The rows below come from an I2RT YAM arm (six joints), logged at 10 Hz.
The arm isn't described. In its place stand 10 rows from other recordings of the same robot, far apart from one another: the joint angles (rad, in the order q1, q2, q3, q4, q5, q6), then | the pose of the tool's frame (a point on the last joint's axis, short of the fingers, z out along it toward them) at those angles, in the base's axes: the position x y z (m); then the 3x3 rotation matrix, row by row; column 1 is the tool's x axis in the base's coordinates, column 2 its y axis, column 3 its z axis.
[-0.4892 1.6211 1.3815 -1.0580 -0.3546 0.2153] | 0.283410 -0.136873 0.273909; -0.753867 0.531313 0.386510; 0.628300 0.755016 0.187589; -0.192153 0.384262 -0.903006
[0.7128 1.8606 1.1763 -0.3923 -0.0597 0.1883] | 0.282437 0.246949 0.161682; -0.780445 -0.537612 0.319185; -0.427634 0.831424 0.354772; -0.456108 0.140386 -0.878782
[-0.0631 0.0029 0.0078 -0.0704 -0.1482 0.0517] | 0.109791 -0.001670 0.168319; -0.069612 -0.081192 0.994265; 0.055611 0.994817 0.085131; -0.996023 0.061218 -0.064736
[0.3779 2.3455 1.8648 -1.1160 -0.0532 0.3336] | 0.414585 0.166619 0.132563; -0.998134 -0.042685 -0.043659; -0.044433 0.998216 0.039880; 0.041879 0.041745 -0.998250
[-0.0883 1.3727 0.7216 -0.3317 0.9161 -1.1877] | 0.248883 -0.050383 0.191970; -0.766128 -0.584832 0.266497; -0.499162 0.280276 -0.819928; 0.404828 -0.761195 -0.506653
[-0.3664 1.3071 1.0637 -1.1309 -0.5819 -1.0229] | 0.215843 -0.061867 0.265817; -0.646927 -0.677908 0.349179; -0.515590 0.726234 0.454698; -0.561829 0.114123 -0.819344
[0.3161 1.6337 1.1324 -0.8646 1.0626 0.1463] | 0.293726 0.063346 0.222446; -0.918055 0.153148 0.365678; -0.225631 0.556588 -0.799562; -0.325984 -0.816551 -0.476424
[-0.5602 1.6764 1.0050 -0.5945 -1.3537 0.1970] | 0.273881 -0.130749 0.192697; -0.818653 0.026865 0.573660; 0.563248 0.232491 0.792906; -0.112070 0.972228 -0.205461
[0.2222 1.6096 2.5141 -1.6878 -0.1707 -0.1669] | 0.205258 0.052574 0.530014; -0.623127 -0.444275 0.643687; -0.308621 0.895891 0.319582; -0.718655 0.000485 -0.695366
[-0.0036 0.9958 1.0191 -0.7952 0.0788 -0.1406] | 0.198410 -0.003516 0.324372; -0.699019 -0.038340 0.714075; -0.137187 0.987204 -0.081290; -0.701821 -0.154785 -0.695334
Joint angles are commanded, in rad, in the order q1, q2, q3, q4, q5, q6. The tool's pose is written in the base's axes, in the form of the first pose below.
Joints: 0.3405 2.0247 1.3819 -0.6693 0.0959 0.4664
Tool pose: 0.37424 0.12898 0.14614; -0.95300 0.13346 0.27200; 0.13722 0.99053 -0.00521; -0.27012 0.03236 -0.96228
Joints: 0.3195 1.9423 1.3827 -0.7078 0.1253 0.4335
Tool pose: 0.36974 0.11764 0.17596; -0.93823 0.12994 0.32067; 0.12857 0.99137 -0.02554; -0.32122 0.01726 -0.94685
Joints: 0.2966 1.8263 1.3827 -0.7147 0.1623 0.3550
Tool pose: 0.36271 0.10483 0.21799; -0.90021 0.09218 0.42558; 0.08357 0.99574 -0.03890; -0.42736 0.00054 -0.90408
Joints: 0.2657 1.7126 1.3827 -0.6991 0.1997 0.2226
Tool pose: 0.35375 0.08895 0.25895; -0.84135 0.02777 0.53978; -0.00471 0.99826 -0.05870; -0.54047 -0.05193 -0.83976
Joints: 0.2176 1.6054 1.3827 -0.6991 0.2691 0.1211
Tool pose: 0.34067 0.06563 0.29545; -0.77839 0.04313 0.62629; -0.05283 0.98960 -0.13381; -0.62555 -0.13725 -0.76802
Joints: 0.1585 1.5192 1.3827 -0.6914 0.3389 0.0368
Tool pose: 0.32777 0.04041 0.32402; -0.72409 0.09991 0.68243; -0.08060 0.97042 -0.22759; -0.68497 -0.21980 -0.69462
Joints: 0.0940 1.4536 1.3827 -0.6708 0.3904 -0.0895
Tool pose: 0.31647 0.01623 0.34595; -0.68708 0.13167 0.71455; -0.14780 0.93755 -0.31488; -0.71139 -0.32196 -0.62471
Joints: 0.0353 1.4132 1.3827 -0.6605 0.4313 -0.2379
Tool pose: 0.30756 -0.00403 0.35896; -0.68729 0.13163 0.71436; -0.23849 0.88804 -0.39309; -0.68612 -0.44053 -0.57895
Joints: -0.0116 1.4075 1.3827 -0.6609 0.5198 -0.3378
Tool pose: 0.30446 -0.02122 0.36147; -0.72813 0.16235 0.66594; -0.27921 0.81704 -0.50447; -0.62600 -0.55325 -0.54958
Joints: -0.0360 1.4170 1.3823 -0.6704 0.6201 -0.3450
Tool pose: 0.30397 -0.03165 0.35911; -0.76900 0.22472 0.59844; -0.24771 0.75827 -0.60305; -0.58930 -0.61199 -0.52745
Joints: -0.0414 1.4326 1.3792 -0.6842 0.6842 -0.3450
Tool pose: 0.30547 -0.03517 0.35350; -0.80125 0.24277 0.54686; -0.22911 0.71983 -0.65525; -0.55272 -0.65031 -0.52115
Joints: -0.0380 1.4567 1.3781 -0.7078 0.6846 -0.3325
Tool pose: 0.30957 -0.03430 0.34446; -0.82387 0.21888 0.52281; -0.22172 0.72445 -0.65270; -0.52161 -0.65365 -0.54832
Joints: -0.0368 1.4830 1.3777 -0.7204 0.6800 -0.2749
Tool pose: 0.31471 -0.03399 0.33566; -0.83037 0.23821 0.50374; -0.18064 0.74011 -0.64776; -0.52713 -0.62888 -0.57153
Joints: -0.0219 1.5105 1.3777 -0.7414 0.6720 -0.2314
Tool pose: 0.31967 -0.02917 0.32592; -0.84192 0.22951 0.48836; -0.16108 0.75688 -0.63340; -0.51500 -0.61194 -0.60026
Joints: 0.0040 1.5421 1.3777 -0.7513 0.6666 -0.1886
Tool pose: 0.32616 -0.02071 0.31562; -0.84896 0.21826 0.48129; -0.15075 0.77287 -0.61640; -0.50651 -0.59585 -0.62323
